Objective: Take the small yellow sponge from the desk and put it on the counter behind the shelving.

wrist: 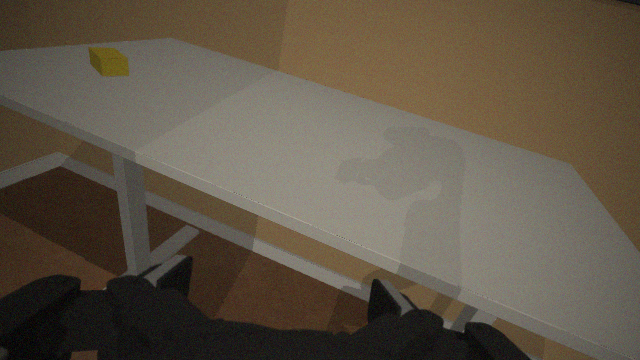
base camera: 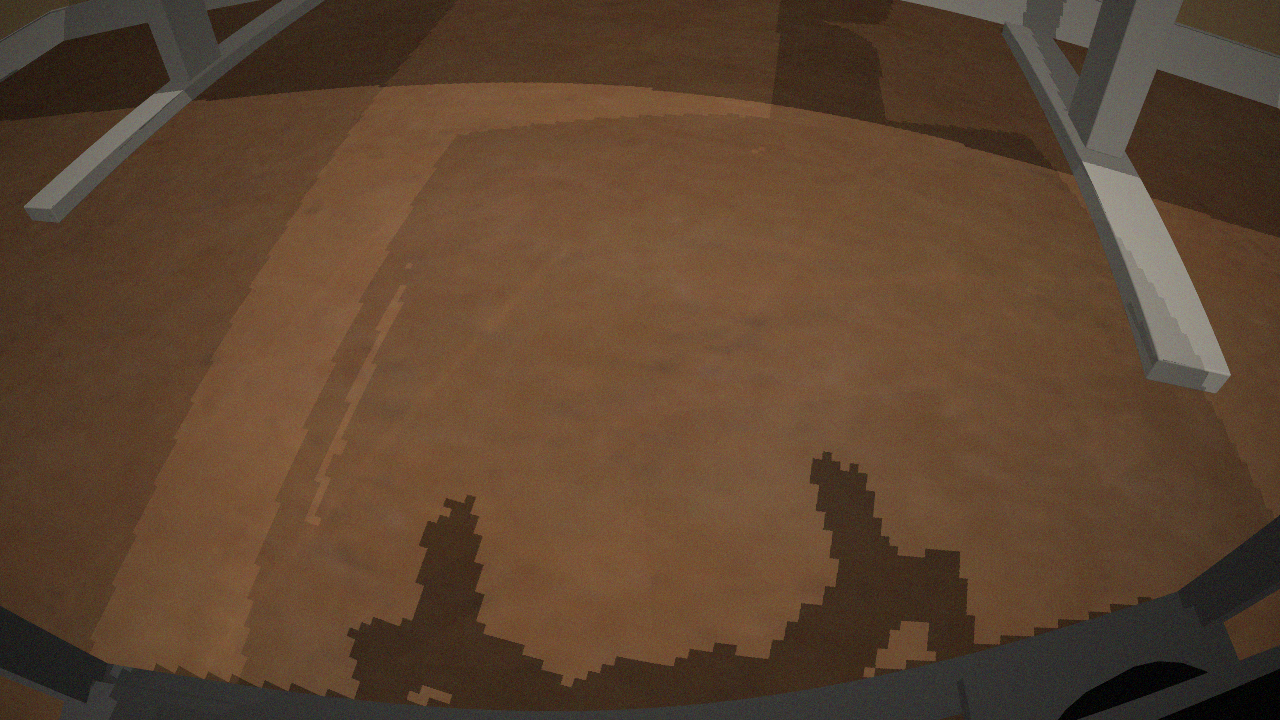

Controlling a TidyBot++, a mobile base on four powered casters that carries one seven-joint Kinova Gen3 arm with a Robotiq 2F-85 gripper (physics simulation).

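Frame: origin at the arm's base, x right, y up, z back, level; metres.
Seen in the pictures: gripper, fingertip midpoint: [wrist: 282, 288].
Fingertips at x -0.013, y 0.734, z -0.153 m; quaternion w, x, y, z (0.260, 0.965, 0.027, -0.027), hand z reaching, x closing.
Observation:
Offsets run from my fingertips to a thing's top centre. "spot": to the spot under its first point. Level surfaces: height alone.
The small yellow sponge @[dz -0.747, dx -0.570, dy -0.135 m] [wrist: 109, 62] lies on the white desk @[dy -0.180 m] [wrist: 300, 140], near its far left end in the wrist view. My gripper [wrist: 282, 288] is open, its two black fingers wide apart at the bottom of the wrist view. It is in front of the desk's near edge, apart from the sponge, with floor showing between its fingers. A shadow of the arm falls on the right half of the desk top. The counter and the shelving do not show in either view.
In the base camera view the desk's left foot @[spot: dz -0.647, dx -0.664, dy -1.111 m] [base camera: 111, 156] and right foot [base camera: 1154, 259] stand on the brown floor @[dy -1.130 m] [base camera: 626, 313] ahead of the base. A desk leg @[spot: dz -0.856, dx -0.615, dy -0.773 m] [wrist: 134, 215] shows in the wrist view. A tan wall [wrist: 450, 60] stands behind the desk.

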